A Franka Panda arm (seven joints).
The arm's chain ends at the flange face. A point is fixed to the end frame.
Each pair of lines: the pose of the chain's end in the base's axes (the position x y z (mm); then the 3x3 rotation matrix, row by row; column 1 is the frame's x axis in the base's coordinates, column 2 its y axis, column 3 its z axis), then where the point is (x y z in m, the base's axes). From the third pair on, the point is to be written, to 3 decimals.
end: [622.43 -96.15 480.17], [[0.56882 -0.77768 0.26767], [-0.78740 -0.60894 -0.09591], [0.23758 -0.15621 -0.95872]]
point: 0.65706 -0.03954 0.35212
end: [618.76 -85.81 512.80], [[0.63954 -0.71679 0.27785], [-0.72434 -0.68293 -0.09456], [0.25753 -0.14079 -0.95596]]
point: 0.64824 -0.02945 0.38336
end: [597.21 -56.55 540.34], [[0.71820 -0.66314 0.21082], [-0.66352 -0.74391 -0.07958], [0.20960 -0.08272 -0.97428]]
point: 0.612 0.001 0.409
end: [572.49 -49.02 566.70], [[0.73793 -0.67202 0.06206], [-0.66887 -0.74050 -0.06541], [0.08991 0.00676 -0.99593]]
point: 0.567 0.010 0.435
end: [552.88 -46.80 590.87], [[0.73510 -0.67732 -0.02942], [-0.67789 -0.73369 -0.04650], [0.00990 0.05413 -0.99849]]
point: 0.537 0.015 0.462
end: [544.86 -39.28 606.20], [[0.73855 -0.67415 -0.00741], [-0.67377 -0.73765 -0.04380], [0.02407 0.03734 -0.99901]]
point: 0.531 0.023 0.477
